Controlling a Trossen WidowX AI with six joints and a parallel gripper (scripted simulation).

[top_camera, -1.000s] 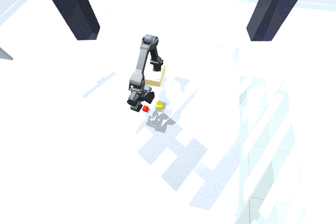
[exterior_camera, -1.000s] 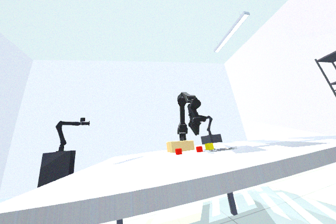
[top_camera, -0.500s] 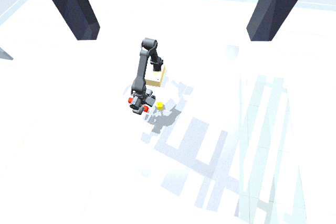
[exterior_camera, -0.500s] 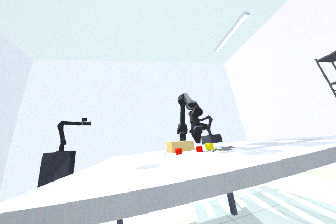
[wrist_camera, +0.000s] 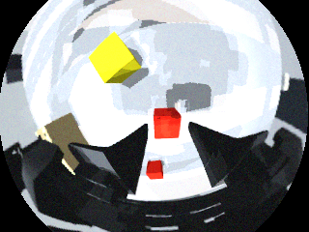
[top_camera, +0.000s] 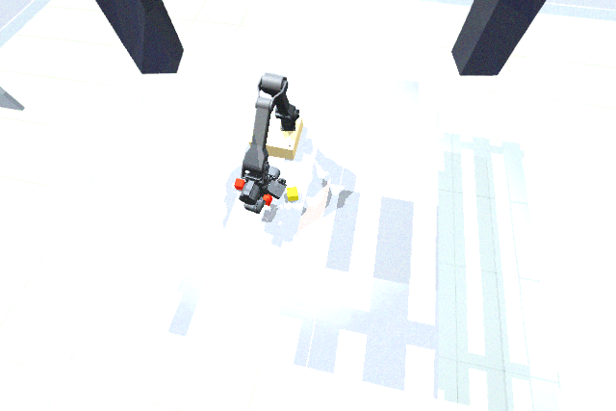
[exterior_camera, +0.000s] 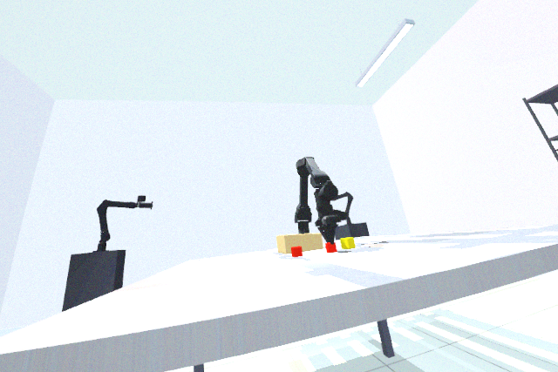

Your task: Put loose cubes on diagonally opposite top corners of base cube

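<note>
Now: gripper tip 10 cm to the right of the yellow cube, 2 cm past it and 1 cm above it.
</note>
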